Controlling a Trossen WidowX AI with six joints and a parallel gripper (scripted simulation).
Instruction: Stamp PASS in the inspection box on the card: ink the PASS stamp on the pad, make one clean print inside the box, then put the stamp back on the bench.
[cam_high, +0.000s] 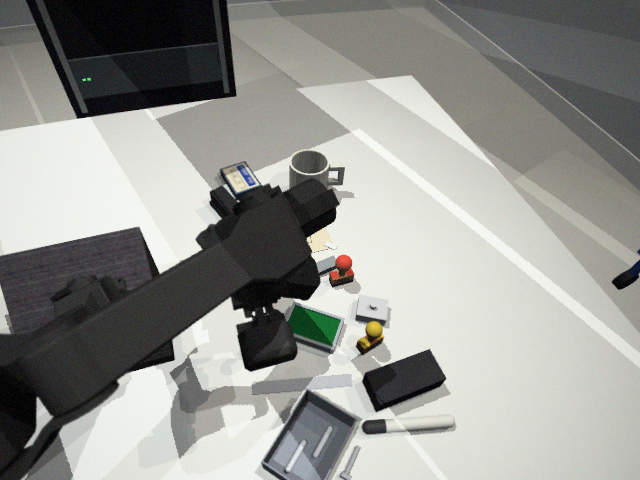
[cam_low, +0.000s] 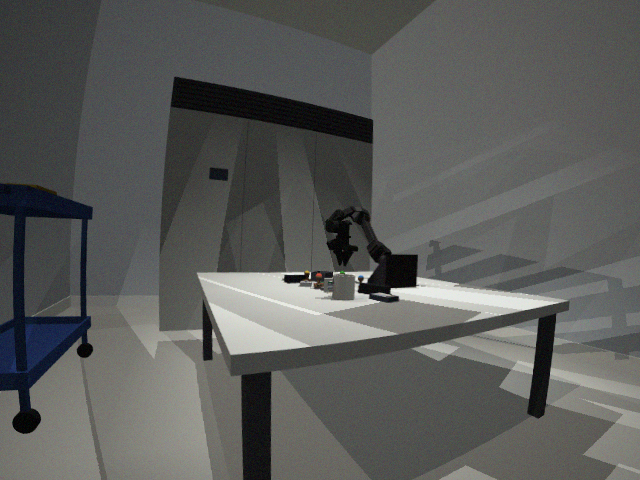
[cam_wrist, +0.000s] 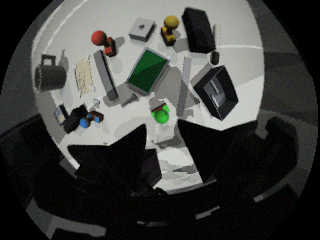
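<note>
My gripper tip is 7 cm above the green-knobbed stamp. Also, from my gripper tip: tray: 16 cm to the right, 8 cm below, 3 cm ahead; then grey bar: 12 cm to the left, 10 cm ahead, 8 cm below; then green ink pad: 9 cm below, 9 cm ahead, 2 cm to the left.
</note>
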